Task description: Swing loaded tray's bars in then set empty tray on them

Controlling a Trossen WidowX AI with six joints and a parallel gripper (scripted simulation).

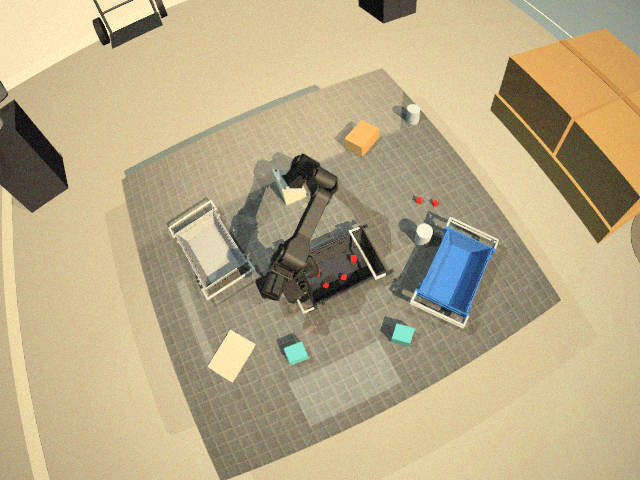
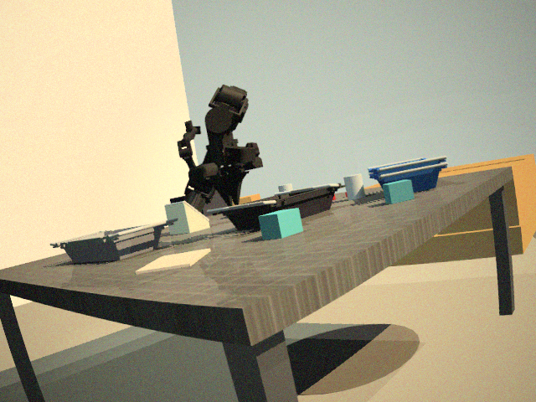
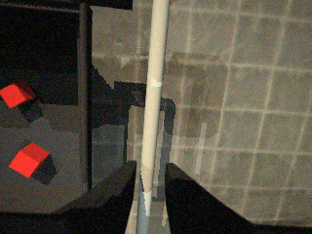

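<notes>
Right now my gripper tip is 28 cm past the grey tray, 17 cm to the left of it and 2 cm above it. Round my gripper tip: cream flat plate (8 cm ahead, 28 cm to the right, 6 cm below).
</notes>
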